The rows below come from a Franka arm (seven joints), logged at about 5 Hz.
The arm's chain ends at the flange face. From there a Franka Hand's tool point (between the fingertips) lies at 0.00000 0.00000 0.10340 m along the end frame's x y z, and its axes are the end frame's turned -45 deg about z.
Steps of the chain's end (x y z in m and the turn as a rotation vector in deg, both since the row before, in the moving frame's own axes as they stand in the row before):
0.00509, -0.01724, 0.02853, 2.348, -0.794, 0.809
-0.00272, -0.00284, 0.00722, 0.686, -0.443, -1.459
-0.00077, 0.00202, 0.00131, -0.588, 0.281, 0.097
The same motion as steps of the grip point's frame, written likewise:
0.01780, -0.01259, 0.02843, 2.222, 1.099, 0.809
0.00038, -0.00538, 0.00721, 0.798, 0.172, -1.459
-0.00237, 0.00199, 0.00130, -0.614, -0.217, 0.097

